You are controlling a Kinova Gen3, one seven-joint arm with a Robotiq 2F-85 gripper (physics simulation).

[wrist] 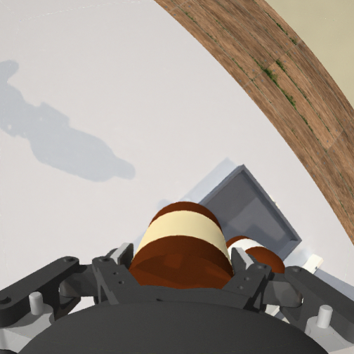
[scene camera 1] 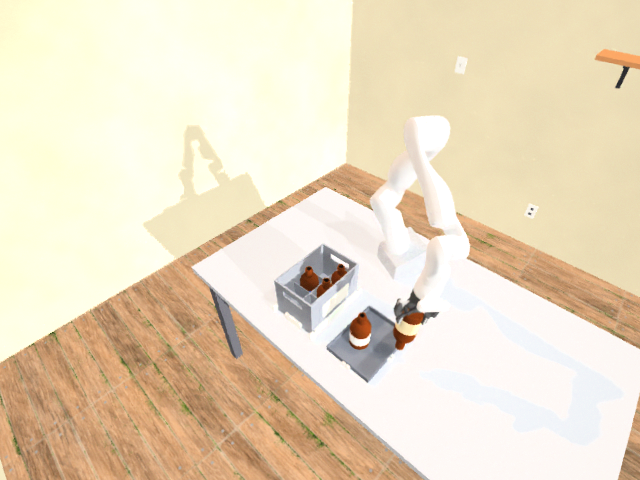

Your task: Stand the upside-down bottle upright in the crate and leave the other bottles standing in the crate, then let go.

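Where they show: gripper, fingertip midpoint: (scene camera 1: 409,322); arm's base at its link origin: (scene camera 1: 398,246).
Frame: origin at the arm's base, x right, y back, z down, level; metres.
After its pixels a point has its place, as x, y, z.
Note:
My gripper (scene camera 1: 413,316) {-0.307, -0.372, -0.110} (wrist: 181,258) is shut on a brown bottle with a cream label (scene camera 1: 407,328) {-0.317, -0.399, -0.116} (wrist: 185,225). The bottle is upside down, neck pointing down, held in the air near the tray's right side. The grey crate (scene camera 1: 294,308) {0.063, -0.541, 0.010} is on the table, left of the gripper in the scene view. Three brown bottles (scene camera 1: 309,280) {0.107, -0.425, -0.020} (scene camera 1: 324,287) {0.032, -0.417, -0.035} (scene camera 1: 339,274) {0.042, -0.327, -0.031} stand neck up in it; their lower parts are hidden by its walls and dividers.
A low grey tray (scene camera 1: 368,364) {-0.247, -0.474, 0.097} (wrist: 260,207) lies between the crate and the gripper. A brown bottle with a white label (scene camera 1: 360,328) {-0.174, -0.446, -0.016} (wrist: 265,257) stands upright in it. The arm's base stands behind, on the white table (scene camera 1: 491,361) {-0.549, -0.150, 0.102}.

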